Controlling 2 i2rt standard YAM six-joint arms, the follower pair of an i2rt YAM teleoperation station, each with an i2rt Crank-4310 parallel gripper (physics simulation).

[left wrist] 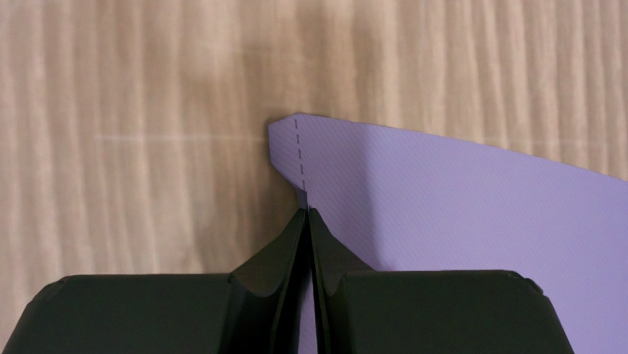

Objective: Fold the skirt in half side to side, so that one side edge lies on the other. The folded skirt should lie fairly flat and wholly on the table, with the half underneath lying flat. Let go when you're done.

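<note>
The purple skirt (pixel 465 210) spreads over the right and lower part of the left wrist view. Its upper edge slants down to the right. Near its upper left corner, the side edge with the dashed seam is drawn in and puckered toward the fingertips. My left gripper (pixel 307 213) is shut on this side edge of the skirt, a little below the corner. The corner flap shows just beyond the fingertips. The skirt's far side and the part under the fingers are hidden. My right gripper does not show.
The wood-grained table top (pixel 125 200) shows to the left of the skirt and beyond its upper edge. A soft shadow falls on the table and on the skirt around the fingers.
</note>
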